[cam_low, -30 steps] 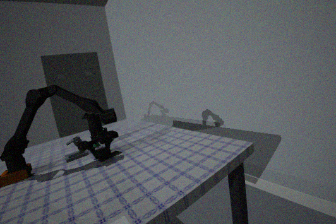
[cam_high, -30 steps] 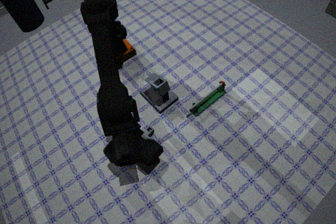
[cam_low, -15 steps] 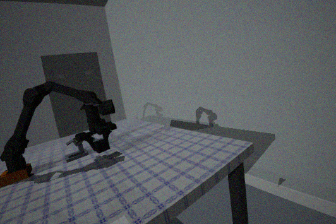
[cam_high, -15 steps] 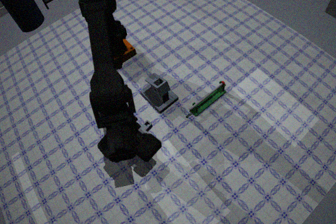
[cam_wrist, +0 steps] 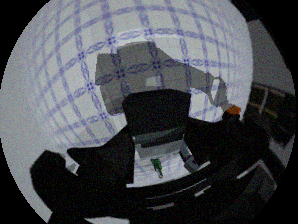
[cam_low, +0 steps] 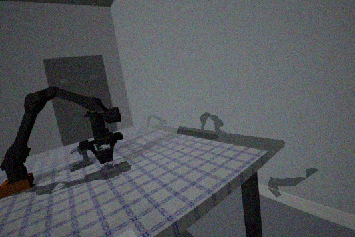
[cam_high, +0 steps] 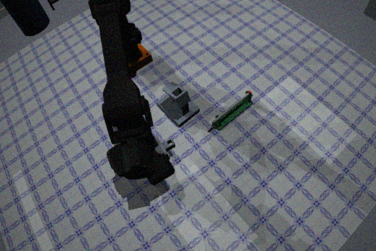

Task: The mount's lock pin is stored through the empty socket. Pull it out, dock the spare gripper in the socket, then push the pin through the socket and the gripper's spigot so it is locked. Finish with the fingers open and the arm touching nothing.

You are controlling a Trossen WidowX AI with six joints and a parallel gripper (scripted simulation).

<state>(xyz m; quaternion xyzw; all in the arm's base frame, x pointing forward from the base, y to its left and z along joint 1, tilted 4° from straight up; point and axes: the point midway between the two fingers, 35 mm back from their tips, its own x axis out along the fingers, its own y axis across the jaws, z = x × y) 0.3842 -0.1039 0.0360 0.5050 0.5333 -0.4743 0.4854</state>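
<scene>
The dark spare gripper is 20 mm above my gripper tip and 10 mm to the left of it. Also, from my gripper tip: green cradle: 270 mm to the left, 20 mm below, 20 mm behind; socket: 150 mm to the left, 110 mm behind, 10 mm above.
</scene>
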